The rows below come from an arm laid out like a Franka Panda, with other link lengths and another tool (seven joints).
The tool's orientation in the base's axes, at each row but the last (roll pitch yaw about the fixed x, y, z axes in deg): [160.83 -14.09 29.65]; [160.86 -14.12 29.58]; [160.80 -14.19 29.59]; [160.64 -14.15 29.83]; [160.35 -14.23 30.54]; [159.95 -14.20 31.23]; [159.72 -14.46 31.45]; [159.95 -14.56 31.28]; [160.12 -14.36 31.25]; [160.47 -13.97 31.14]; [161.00 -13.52 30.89]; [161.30 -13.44 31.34]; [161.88 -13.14 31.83]
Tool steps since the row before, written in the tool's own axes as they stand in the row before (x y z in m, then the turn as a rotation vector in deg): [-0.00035 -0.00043 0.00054 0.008 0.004 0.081]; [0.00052 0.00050 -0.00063 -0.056 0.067 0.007]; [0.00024 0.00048 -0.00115 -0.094 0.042 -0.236]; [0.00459 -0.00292 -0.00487 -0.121 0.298 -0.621]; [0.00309 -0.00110 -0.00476 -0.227 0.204 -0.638]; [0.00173 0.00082 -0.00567 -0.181 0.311 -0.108]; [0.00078 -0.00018 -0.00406 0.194 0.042 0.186]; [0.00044 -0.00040 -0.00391 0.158 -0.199 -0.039]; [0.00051 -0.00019 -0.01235 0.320 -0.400 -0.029]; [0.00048 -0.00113 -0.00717 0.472 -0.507 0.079]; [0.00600 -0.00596 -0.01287 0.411 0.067 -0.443]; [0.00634 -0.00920 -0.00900 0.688 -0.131 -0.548]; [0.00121 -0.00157 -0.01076 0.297 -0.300 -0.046]
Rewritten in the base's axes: [-0.00027 0.00011 -0.00072 0.038 -0.014 -0.071]; [0.00041 -0.00007 0.00086 -0.018 -0.086 0.001]; [-0.00003 -0.00010 0.00126 -0.148 -0.041 0.206]; [0.00092 0.00556 0.00464 -0.210 -0.207 0.634]; [0.00037 0.00328 0.00475 -0.343 -0.176 0.593]; [-0.00035 0.00116 0.00586 -0.061 -0.336 0.157]; [-0.00098 0.00125 0.00382 0.249 0.030 -0.106]; [-0.00129 0.00123 0.00353 0.033 0.255 0.009]; [-0.00430 0.00251 0.01132 0.088 0.505 -0.026]; [-0.00271 0.00241 0.00631 0.209 0.654 -0.123]; [-0.00209 0.01020 0.01135 0.213 0.222 0.525]; [-0.00187 0.01244 0.00690 0.321 0.546 0.624]; [-0.00343 0.00356 0.00976 0.097 0.413 0.019]
